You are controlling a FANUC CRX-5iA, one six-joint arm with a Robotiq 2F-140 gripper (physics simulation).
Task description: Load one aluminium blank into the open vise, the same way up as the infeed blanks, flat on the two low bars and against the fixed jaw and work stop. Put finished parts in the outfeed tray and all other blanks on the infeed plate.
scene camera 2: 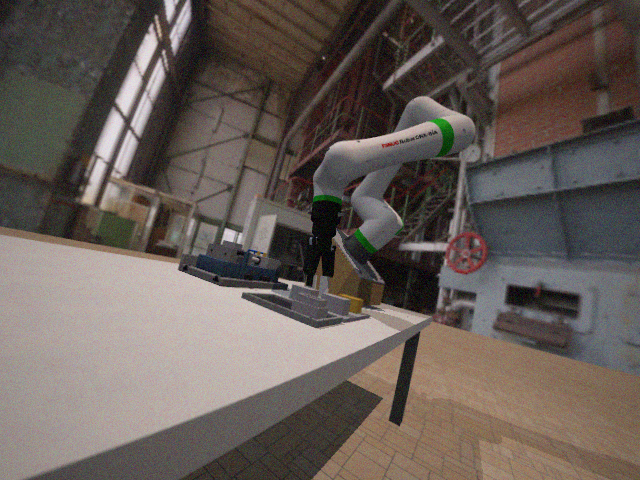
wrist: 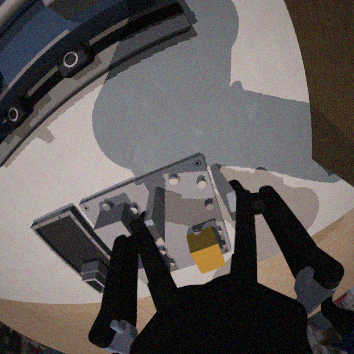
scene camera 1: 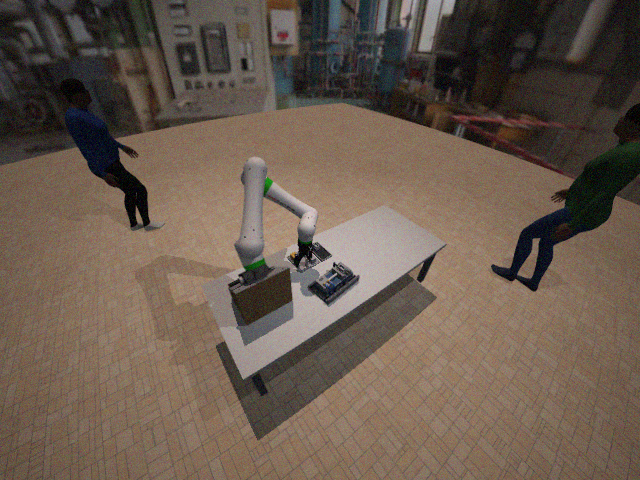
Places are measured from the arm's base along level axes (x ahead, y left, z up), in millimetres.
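Pixels of known places: gripper, between the fingertips: [wrist: 185, 186] [scene camera 1: 302, 267]; arm's base, origin of its link: [scene camera 2: 353, 251] [scene camera 1: 259, 276].
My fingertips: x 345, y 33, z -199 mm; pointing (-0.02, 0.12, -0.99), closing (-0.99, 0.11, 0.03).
For each thing: its top centre in the pictures, then the offset to it from my fingertips. "spot": a spot on its surface instead. Level surfaces: height alone.
- infeed plate, centre of its top: [wrist: 164, 234] [scene camera 2: 325, 305] [scene camera 1: 303, 259] 61 mm ahead, 59 mm left, 2 mm down
- grey blank, centre of its top: [wrist: 119, 242] [scene camera 2: 306, 287] 100 mm ahead, 10 mm left, 34 mm up
- yellow block, centre of its top: [wrist: 209, 259] [scene camera 2: 350, 296] 18 mm ahead, 107 mm left, 34 mm up
- grey block, centre of its top: [wrist: 97, 286] [scene camera 2: 312, 296] 215 mm ahead, 89 mm left, 31 mm up
- blue vise, centre of its top: [scene camera 2: 246, 251] [scene camera 1: 335, 274] 69 mm ahead, 251 mm right, 89 mm up
- white table, height of its surface: 10 mm down
- vise's dark base, a spot on its surface: [wrist: 145, 49] spot: 32 mm back, 155 mm right, 4 mm down
My gripper [scene camera 1: 306, 264] [scene camera 2: 317, 284] [wrist: 185, 186] is part open, low over the infeed plate [scene camera 2: 356, 316] [wrist: 187, 167]. The plate shows between its grey fingertip pads, with no part between them. A grey blank [wrist: 112, 212] sits left of the left pad. The left finger covers the plate beside it, so another blank there may be hidden. A yellow block [scene camera 2: 353, 303] [wrist: 205, 250] stands near the plate's right end. The outfeed tray [scene camera 2: 273, 307] [wrist: 62, 240] adjoins the plate and holds a grey block [wrist: 92, 270]. The blue vise [scene camera 1: 334, 281] [scene camera 2: 232, 267] stands apart; its jaws are unclear.
The brown robot pedestal [scene camera 1: 266, 297] [wrist: 332, 75] stands on the white table [scene camera 1: 385, 232]. The vise's dark base [wrist: 145, 50] reaches into the wrist view's upper left. A person in blue [scene camera 1: 95, 139] and one in green [scene camera 1: 594, 186] are on the floor away from the table.
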